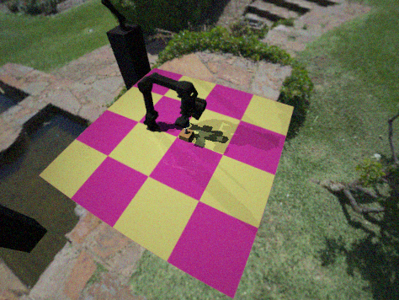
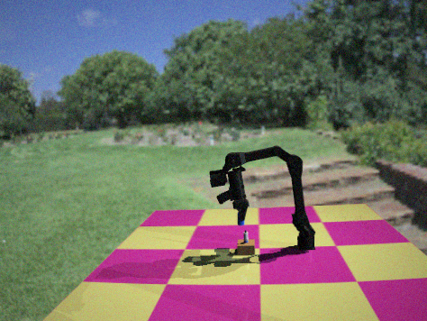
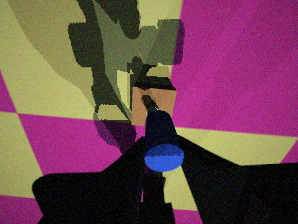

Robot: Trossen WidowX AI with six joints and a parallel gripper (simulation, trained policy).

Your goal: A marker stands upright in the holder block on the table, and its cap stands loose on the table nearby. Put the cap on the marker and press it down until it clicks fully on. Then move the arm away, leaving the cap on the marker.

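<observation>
My gripper tip is now 12 cm above the holder block, 1 cm to the right of it and 1 cm past it. From my gripper tip the other things lie so: blue cap (1 cm ahead).
</observation>
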